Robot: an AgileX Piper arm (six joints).
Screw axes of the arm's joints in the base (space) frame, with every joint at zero. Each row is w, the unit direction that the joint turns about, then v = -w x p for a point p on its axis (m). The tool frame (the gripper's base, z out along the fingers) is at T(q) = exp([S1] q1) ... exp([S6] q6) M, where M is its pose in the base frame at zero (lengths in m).
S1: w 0 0 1 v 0 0 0
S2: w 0 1 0 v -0.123 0 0
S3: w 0 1 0 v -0.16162 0 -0.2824
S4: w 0.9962 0 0.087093 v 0 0.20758 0
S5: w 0 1 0 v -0.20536 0 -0.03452
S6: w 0.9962 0 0.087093 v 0 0.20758 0
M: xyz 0.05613 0 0.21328 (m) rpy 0 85.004 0 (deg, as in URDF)
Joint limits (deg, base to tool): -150..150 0..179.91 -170..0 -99.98..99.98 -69.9..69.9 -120..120
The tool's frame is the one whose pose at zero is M.
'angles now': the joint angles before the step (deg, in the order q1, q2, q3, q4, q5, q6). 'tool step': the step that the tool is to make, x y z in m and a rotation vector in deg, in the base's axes. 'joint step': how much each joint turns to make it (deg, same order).
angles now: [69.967 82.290 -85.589 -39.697 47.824 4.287]
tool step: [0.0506 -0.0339 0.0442 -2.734 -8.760 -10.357]
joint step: [-9.815 1.896 -10.390 -4.067 4.476 -7.684]
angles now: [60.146 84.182 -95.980 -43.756 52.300 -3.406]
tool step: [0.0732 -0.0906 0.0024 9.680 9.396 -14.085]
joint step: [-25.592 -0.784 -1.777 21.599 -2.116 -8.379]
